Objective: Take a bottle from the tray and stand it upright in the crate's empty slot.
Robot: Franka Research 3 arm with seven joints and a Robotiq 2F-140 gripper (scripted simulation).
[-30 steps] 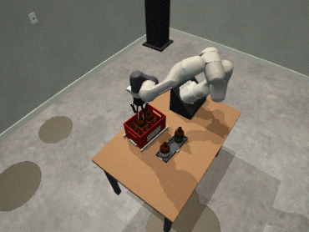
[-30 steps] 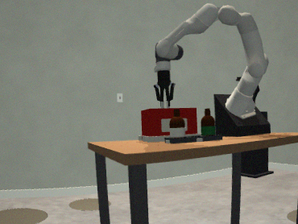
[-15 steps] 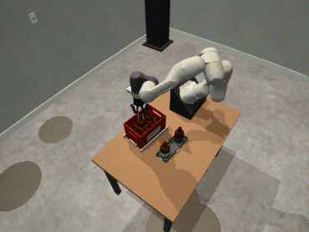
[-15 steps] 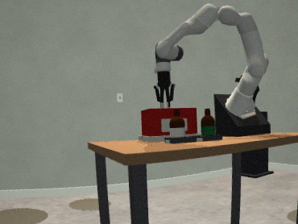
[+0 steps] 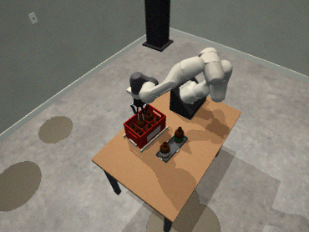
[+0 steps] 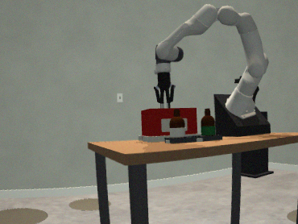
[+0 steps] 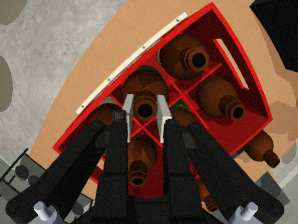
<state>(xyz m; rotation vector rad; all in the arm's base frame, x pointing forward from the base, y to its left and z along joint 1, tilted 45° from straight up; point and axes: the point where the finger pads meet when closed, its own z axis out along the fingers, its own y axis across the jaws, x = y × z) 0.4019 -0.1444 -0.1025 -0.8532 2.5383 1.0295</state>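
Right now my hand is 10 cm above the red crate, 4 cm to the right of it and 1 cm short of it. From my hand the other things lie so: grey tray 29 cm to the left, 17 cm below.
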